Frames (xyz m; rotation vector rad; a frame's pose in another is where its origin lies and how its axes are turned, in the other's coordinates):
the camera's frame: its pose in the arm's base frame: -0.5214 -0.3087 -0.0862 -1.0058 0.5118 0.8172
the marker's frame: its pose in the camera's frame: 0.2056 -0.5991 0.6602 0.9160 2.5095 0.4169
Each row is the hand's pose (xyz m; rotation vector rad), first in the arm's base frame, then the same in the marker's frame.
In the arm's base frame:
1: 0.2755 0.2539 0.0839 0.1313 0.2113 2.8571
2: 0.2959 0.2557 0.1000 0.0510 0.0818 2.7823
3: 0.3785 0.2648 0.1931 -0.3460 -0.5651 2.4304
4: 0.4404 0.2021 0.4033 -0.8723 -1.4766 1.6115
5: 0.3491 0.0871 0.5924 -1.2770 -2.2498 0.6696
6: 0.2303 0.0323 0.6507 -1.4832 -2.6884 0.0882
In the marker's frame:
1: -0.2008 0.1878 0.2433 2.5525 0.7201 -0.3956
2: -0.2207 0.1746 0.2330 2.4496 0.8395 -0.3342
3: -0.3021 0.1064 0.1674 1.8843 1.1859 0.0446
4: -0.3413 -0.0799 0.0421 0.8561 1.3309 0.5952
5: -0.2186 -0.2550 -0.0656 -0.0637 0.9490 1.0445
6: -0.0887 -0.3007 -0.1049 -0.4737 0.4919 1.2542

